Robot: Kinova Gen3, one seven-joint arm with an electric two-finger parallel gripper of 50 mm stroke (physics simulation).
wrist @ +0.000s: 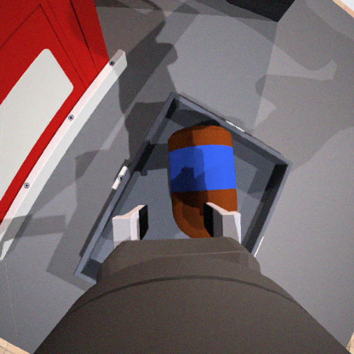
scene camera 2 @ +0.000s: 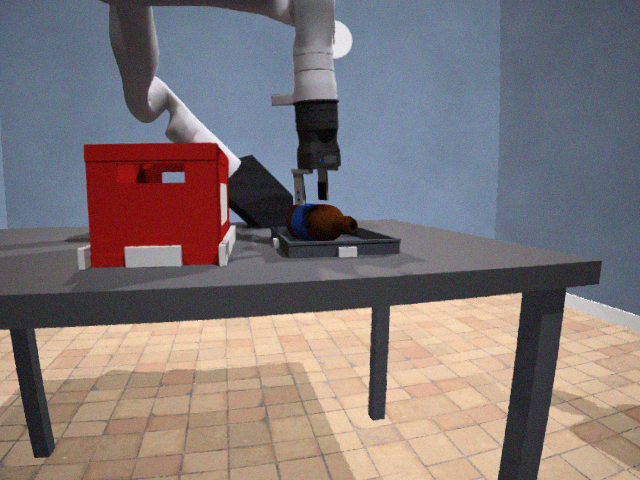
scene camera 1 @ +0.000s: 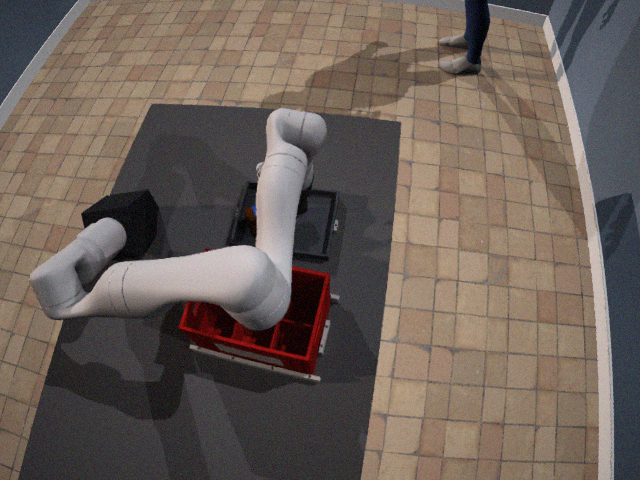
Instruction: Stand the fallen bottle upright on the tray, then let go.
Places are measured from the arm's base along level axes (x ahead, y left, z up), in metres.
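Pixels of known places: gripper, fingertip midpoint: (scene camera 2: pixel 312 202); arm's base, link origin: (scene camera 2: pixel 229 172) (scene camera 1: pixel 109 235).
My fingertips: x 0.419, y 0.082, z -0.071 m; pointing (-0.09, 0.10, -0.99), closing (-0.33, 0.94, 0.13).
Note:
For each thing: its top centre in the pictures, then the offset to it from my fingertips.
- brown bottle, top centre: (scene camera 2: pixel 323 204) (scene camera 1: pixel 275 205) 0.033 m left, 0.023 m back, 0.005 m down
- shallow dark tray, top centre: (scene camera 2: pixel 327 232) (scene camera 1: pixel 285 216) 0.032 m left, 0.003 m back, 0.059 m down
- tall red crate, top centre: (scene camera 2: pixel 170 152) (scene camera 1: pixel 253 301) 0.252 m right, 0.046 m back, 0.091 m up
A brown bottle (scene camera 1: pixel 250 213) (scene camera 2: pixel 325 222) (wrist: pixel 202 167) with a blue label band lies on its side in the shallow dark tray (scene camera 1: pixel 332 227) (scene camera 2: pixel 315 251) (wrist: pixel 281 186). In scene camera 2 its neck points right. My gripper (scene camera 2: pixel 311 200) (wrist: pixel 175 215) is open and empty, pointing down, with its fingertips just above the bottle. In the wrist view the right finger overlaps the bottle's shoulder, the left finger is over the tray floor left of it, and the neck is hidden by the gripper body. In scene camera 1 the arm hides the gripper's fingers and part of the bottle.
A tall red crate (scene camera 1: pixel 199 338) (scene camera 2: pixel 155 217) (wrist: pixel 90 50) with dividers stands beside the tray, with white strips (scene camera 1: pixel 253 364) (scene camera 2: pixel 152 256) (wrist: pixel 70 117) along its base. A black block (scene camera 1: pixel 124 217) (scene camera 2: pixel 261 191) (wrist: pixel 265 7) stands at the arm's base, behind the tray in scene camera 2.

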